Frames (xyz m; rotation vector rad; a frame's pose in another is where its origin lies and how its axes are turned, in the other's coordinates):
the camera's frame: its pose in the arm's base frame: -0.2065 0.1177 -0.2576 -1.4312 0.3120 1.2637
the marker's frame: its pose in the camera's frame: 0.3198 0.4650 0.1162 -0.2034 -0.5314 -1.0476
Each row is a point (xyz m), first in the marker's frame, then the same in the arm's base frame.
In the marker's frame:
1: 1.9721 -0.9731 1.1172
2: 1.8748 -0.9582 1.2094
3: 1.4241 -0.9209 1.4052
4: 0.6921 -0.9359 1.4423
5: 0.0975 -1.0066 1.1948
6: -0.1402 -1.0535 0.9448
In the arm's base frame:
1: -0.4208 2.0730 0.8690
2: -0.5496 2.0360 0.8541
3: -0.9425 1.7529 0.7628
4: -1.3296 1.1463 0.6228
5: -1.3975 0.5134 0.5018
6: -1.2917 0.1881 0.4370

